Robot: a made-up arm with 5 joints. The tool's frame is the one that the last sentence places.
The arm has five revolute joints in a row. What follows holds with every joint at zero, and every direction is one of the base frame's.
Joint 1 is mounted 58.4 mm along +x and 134.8 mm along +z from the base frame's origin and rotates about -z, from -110 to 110 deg.
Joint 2 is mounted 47.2 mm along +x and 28.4 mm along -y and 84.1 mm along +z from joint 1 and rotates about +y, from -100 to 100 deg.
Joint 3 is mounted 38.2 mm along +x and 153.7 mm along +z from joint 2 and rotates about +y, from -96.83 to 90.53 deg.
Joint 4 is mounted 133.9 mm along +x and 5.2 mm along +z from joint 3 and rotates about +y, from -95 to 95 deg.
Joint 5 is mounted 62 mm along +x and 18.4 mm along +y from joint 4 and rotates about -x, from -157.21 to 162.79 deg.
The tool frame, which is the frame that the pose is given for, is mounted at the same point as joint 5; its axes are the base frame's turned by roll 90, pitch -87.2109 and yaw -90 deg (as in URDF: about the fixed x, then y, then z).
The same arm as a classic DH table. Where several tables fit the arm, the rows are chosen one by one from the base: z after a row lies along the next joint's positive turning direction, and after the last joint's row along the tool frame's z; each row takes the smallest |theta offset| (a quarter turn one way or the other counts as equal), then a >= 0, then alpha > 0; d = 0 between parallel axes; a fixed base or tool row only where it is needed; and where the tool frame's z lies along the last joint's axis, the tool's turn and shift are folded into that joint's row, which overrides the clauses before.
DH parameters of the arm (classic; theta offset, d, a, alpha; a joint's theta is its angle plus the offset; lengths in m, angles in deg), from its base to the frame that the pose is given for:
base (fixed): 0.00 0.0000 0.0584 180.00
joint 1: 0.00 -0.2189 0.0472 90.00
joint 2: -76.04 0.0000 0.1584 0.00
joint 3: 73.82 0.0000 0.1340 0.00
joint 4: -87.78 -0.0100 0.0000 90.00
joint 5: -2.79 -0.0620 0.0000 0.00
Joint limits (deg, base to tool): -110.00..110.00 -100.00..100.00 -96.83..90.53 -95.00..95.00 -157.21..162.79

